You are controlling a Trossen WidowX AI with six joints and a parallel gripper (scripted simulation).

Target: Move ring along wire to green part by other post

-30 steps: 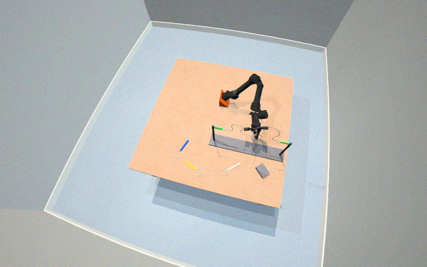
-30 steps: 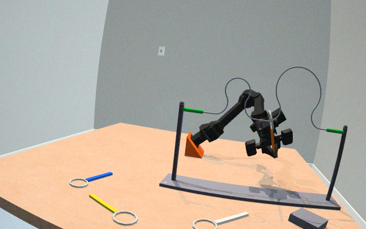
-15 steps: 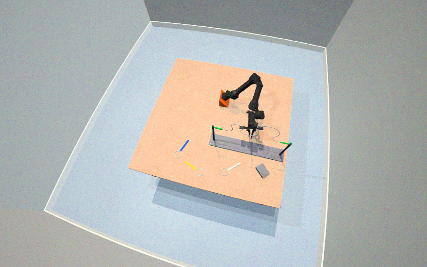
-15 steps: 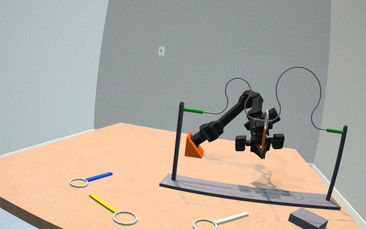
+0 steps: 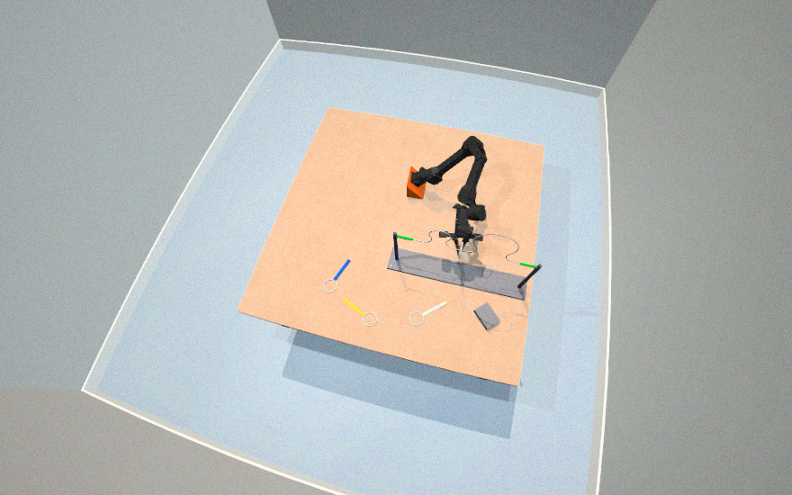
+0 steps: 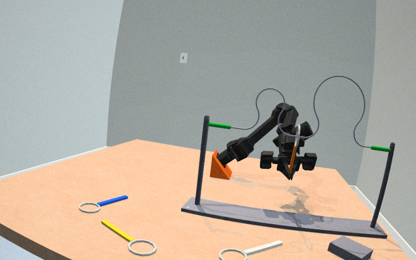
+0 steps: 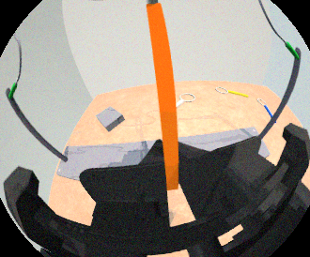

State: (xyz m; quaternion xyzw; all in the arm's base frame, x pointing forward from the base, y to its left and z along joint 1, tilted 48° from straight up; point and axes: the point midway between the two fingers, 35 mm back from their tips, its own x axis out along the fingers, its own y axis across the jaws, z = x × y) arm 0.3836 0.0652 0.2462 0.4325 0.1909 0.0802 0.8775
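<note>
My gripper tip is now 100 mm below the orange-handled ring, 10 mm to the left of it and 10 mm short of it. Round my gripper tip: yellow-handled ring: 400 mm to the right, 270 mm ahead, 120 mm below; then grey block: 230 mm ahead, 150 mm to the left, 120 mm below; then white-handled ring: 240 mm ahead, 120 mm to the right, 120 mm below.
</note>
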